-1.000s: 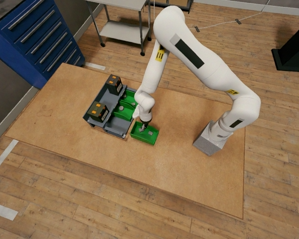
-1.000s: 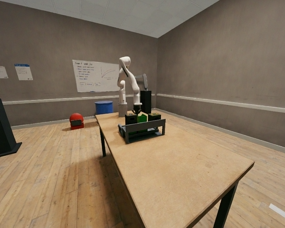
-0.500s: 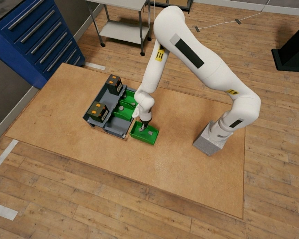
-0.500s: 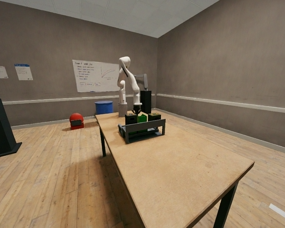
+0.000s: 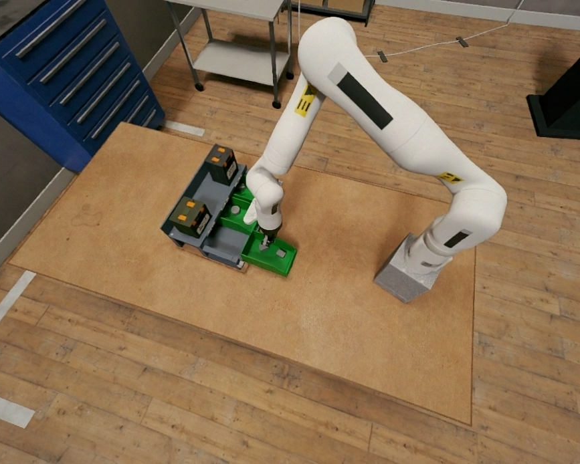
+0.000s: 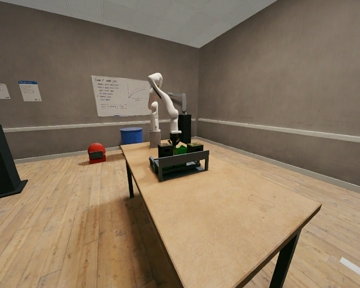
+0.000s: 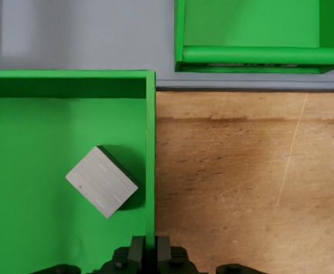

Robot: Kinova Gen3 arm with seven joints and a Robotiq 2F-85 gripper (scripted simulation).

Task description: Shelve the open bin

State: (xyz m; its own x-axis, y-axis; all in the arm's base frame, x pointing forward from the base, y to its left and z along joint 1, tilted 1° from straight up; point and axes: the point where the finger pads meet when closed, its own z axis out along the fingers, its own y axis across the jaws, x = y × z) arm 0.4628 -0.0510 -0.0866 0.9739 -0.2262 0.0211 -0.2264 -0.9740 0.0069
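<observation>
Right now the grey part is 4 cm ahead of my hand, 2 cm to the left of it and 6 cm below it. Round my hand: grey shelf 19 cm ahead, 11 cm to the right, 4 cm below.
</observation>
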